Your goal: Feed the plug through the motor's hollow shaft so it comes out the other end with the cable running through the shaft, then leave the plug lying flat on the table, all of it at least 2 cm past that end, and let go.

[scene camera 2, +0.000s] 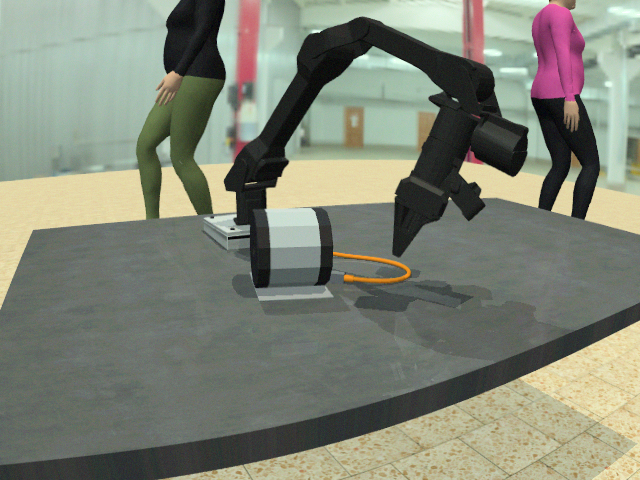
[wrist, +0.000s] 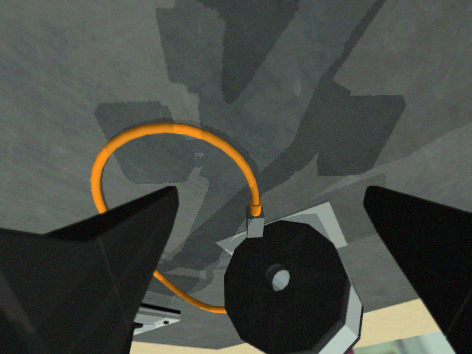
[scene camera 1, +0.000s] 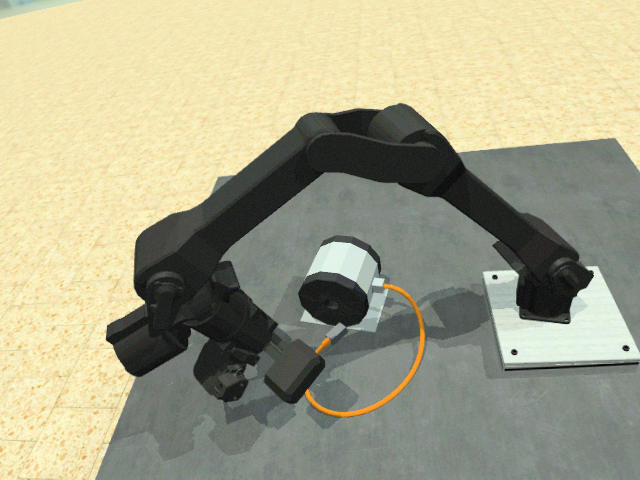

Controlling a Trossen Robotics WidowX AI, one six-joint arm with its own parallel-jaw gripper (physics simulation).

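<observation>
The motor is a white drum with black ends, lying on its side on a pale base plate. Its shaft hole shows in one end face, with no cable in it. The grey plug lies low in front of that end, below the hole. The orange cable loops from the plug to a block on the motor's side. My gripper is open and empty, above the table beyond the plug end; the plug is outside the fingers.
The arm's white mounting plate stands on the dark table, to the right of the motor in scene camera 1. The arm arches over the motor. Two people stand beyond the table in scene camera 2.
</observation>
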